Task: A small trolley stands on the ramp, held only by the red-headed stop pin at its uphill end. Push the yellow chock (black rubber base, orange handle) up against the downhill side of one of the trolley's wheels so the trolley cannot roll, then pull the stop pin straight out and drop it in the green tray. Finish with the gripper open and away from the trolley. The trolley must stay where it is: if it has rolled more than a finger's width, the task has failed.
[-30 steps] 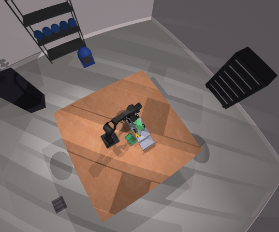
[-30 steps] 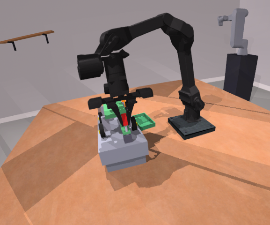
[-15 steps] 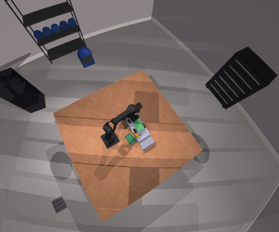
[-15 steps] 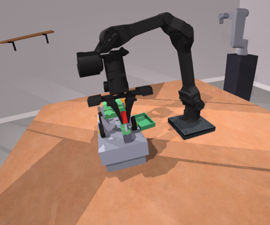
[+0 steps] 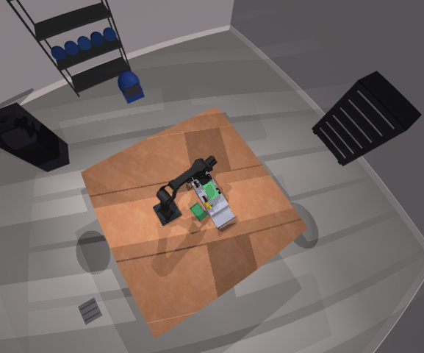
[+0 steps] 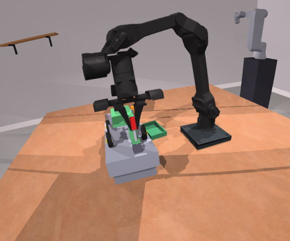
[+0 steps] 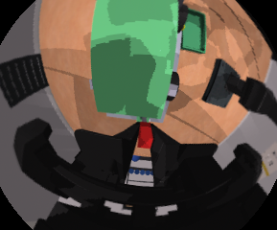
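Now: gripper tip 22 cm to the left of the yellow chock and 7 cm above it. The rest, counted from my gripper tip: red-headed stop pin: right at my gripper tip; then green-topped trolley: 10 cm to the right, 4 cm below, 4 cm ahead.
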